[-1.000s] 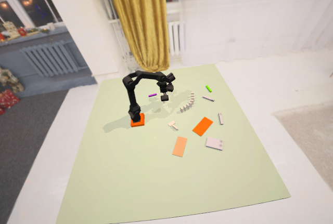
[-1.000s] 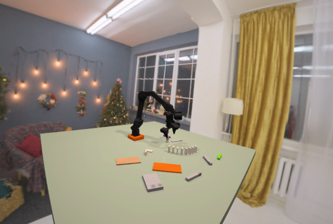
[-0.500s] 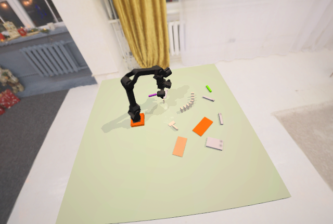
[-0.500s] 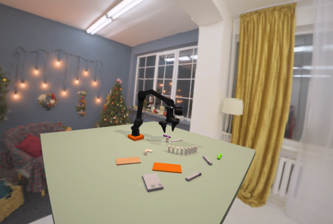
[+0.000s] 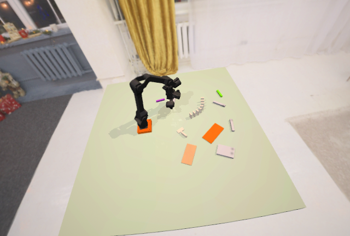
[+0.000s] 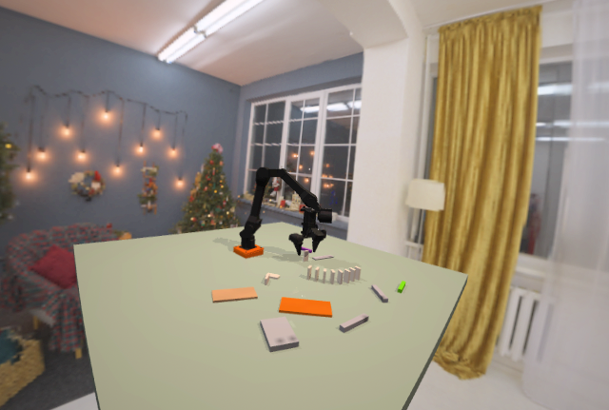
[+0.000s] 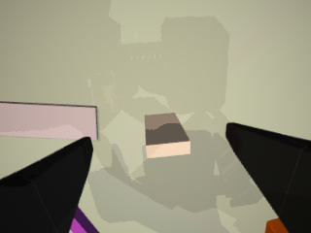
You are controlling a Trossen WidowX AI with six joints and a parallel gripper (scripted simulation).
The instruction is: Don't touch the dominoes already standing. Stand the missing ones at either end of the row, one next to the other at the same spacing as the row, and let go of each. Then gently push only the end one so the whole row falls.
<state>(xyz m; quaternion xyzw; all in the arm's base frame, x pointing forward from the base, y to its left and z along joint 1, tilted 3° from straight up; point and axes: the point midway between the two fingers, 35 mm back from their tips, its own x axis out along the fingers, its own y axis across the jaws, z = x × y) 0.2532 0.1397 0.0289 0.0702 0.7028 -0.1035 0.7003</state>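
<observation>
Right now my gripper tip is 12 cm to the right of the purple stick, 9 cm past it and 3 cm above it. Also, from my gripper tip: green stick: 43 cm ahead, 3 cm to the left, 3 cm below; then orange plate: 33 cm to the right, 23 cm ahead, 3 cm below; then peach plate: 44 cm to the right, 3 cm below, 2 cm ahead.
</observation>
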